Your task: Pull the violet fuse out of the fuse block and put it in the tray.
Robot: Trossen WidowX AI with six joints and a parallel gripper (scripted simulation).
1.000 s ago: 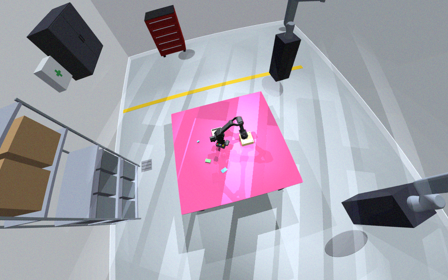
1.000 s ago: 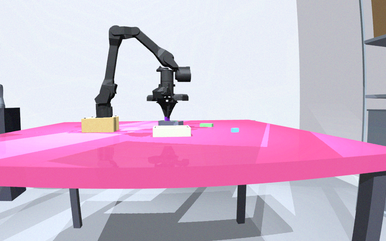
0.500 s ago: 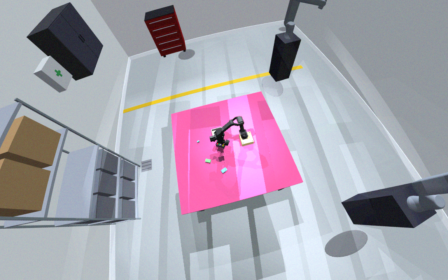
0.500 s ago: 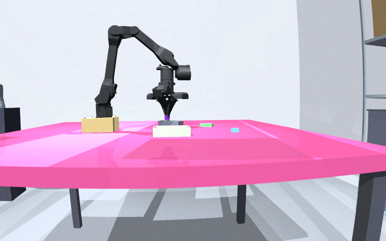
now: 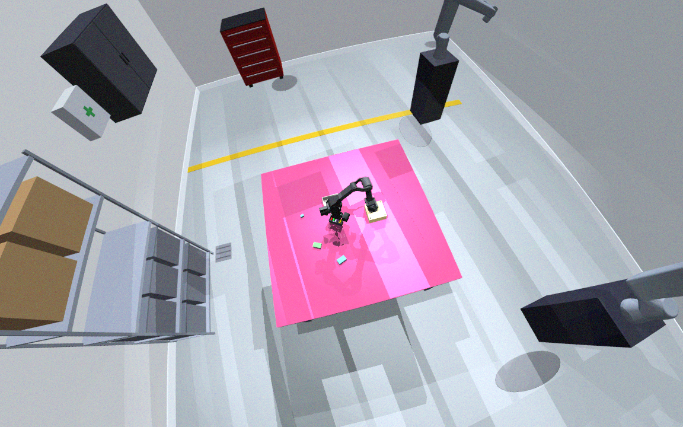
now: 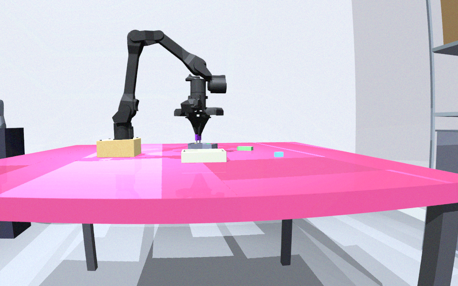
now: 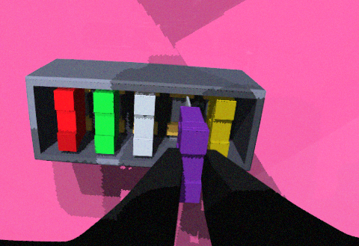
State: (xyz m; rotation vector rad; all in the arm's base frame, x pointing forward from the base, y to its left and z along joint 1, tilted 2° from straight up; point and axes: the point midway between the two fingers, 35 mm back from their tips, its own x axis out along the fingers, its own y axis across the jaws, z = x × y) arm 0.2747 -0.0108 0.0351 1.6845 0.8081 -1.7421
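The tray lies 19 cm to the right of my gripper tip and 6 cm below it.
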